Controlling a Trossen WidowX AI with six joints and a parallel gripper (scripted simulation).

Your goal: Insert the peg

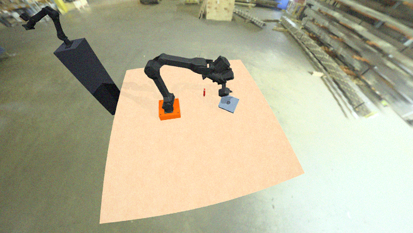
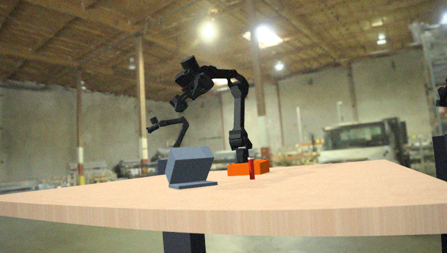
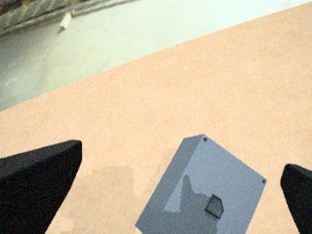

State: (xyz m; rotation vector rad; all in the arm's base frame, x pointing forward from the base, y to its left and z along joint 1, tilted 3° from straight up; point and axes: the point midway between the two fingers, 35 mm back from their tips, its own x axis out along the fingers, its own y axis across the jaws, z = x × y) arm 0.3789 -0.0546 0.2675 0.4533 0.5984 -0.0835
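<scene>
Right now the red peg is 120 mm behind my gripper tip, 180 mm to the left of it and 220 mm below it. From my gripper tip the other things lie so: blue-grey sloped panel: 30 mm ahead, 20 mm to the left, 210 mm below.
</scene>
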